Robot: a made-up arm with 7 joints. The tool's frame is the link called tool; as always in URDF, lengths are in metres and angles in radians. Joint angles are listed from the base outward. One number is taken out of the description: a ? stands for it. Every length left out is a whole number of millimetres.
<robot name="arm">
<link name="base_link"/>
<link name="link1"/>
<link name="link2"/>
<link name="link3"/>
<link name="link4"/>
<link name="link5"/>
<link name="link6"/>
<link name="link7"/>
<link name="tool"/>
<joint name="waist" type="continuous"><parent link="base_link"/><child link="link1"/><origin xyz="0 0.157 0" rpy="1.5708 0 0"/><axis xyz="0 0 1"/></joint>
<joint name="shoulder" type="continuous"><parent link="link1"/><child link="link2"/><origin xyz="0 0 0" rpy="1.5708 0 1.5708"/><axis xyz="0 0 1"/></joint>
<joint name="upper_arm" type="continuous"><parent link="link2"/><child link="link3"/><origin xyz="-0.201 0 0" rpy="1.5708 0 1.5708"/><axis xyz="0 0 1"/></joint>
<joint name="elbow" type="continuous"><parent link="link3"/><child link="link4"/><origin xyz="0 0 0" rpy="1.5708 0 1.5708"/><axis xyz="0 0 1"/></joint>
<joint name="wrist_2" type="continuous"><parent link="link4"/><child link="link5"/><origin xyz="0 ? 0" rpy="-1.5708 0 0"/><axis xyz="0 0 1"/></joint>
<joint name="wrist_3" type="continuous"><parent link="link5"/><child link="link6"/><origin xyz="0 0 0" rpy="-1.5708 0 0"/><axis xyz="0 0 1"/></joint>
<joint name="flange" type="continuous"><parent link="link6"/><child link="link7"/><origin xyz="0 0 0" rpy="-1.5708 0 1.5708"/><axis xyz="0 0 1"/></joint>
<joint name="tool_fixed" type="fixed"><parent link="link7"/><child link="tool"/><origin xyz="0 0 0" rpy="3.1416 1.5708 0"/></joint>
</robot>
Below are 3 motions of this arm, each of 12 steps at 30 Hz.
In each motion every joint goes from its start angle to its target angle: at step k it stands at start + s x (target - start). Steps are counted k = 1, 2, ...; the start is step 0. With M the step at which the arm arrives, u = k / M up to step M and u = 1 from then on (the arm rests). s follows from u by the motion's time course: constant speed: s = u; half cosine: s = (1 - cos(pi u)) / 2; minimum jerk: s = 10 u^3 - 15 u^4 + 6 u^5.
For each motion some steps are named. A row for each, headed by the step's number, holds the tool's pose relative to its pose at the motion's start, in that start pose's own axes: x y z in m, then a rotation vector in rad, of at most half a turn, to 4 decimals.
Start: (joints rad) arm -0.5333 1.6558 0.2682 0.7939 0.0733 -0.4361 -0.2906
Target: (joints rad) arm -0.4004 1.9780 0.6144 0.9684 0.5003 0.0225 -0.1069
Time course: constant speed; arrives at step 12
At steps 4, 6, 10, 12:
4: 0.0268 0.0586 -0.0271 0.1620 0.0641 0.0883
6: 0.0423 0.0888 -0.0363 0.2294 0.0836 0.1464
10: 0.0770 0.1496 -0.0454 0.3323 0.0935 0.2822
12: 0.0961 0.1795 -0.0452 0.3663 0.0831 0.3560

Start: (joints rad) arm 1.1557 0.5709 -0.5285 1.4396 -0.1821 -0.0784 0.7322
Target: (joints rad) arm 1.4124 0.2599 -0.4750 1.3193 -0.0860 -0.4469 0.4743
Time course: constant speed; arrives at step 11
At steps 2, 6, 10, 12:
2: 0.0103 0.0115 -0.0073 0.0883 -0.1080 -0.0312
6: 0.0339 0.0342 -0.0206 0.2631 -0.3294 -0.0867
10: 0.0614 0.0560 -0.0319 0.4326 -0.5584 -0.1309
12: 0.0689 0.0612 -0.0344 0.4737 -0.6169 -0.1399

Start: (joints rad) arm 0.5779 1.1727 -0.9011 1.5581 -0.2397 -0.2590 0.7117
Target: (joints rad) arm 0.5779 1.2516 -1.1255 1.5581 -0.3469 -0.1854 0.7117
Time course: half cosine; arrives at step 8
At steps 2, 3, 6, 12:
2: -0.0001 -0.0064 -0.0028 -0.0387 0.0179 -0.0029
3: -0.0003 -0.0137 -0.0057 -0.0815 0.0375 -0.0064
6: -0.0008 -0.0398 -0.0132 -0.2236 0.1013 -0.0208
12: -0.0009 -0.0472 -0.0146 -0.2615 0.1178 -0.0254

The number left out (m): -0.238
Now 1 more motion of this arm.
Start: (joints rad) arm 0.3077 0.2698 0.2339 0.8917 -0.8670 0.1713 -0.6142
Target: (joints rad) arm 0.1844 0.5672 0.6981 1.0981 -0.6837 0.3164 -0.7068
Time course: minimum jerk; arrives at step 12
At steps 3, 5, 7, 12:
3: -0.0127 0.0121 -0.0097 0.0544 0.0539 -0.0026
5: -0.0414 0.0440 -0.0303 0.1880 0.1722 -0.0074
7: -0.0740 0.0903 -0.0510 0.3667 0.3038 -0.0088
12: -0.1044 0.1492 -0.0666 0.5792 0.4277 -0.0011

